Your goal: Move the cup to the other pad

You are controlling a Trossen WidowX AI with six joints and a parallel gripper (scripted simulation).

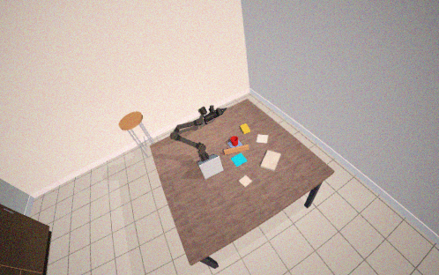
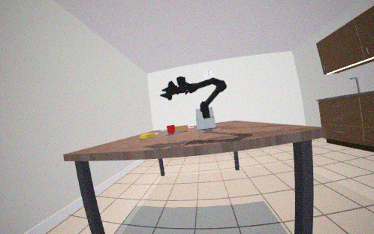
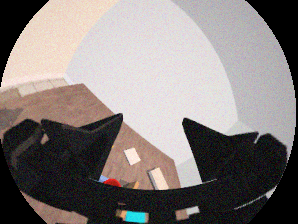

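Now: the red cup 32 cm below my gripper tip, 11 cm to the right of it and 1 cm behind it. From my gripper tip the other things lie so: light blue pad 37 cm below, 11 cm to the right, 2 cm behind; wooden bar 34 cm below, 20 cm to the right, 5 cm behind; cyan pad 37 cm below, 29 cm to the right, 8 cm behind.
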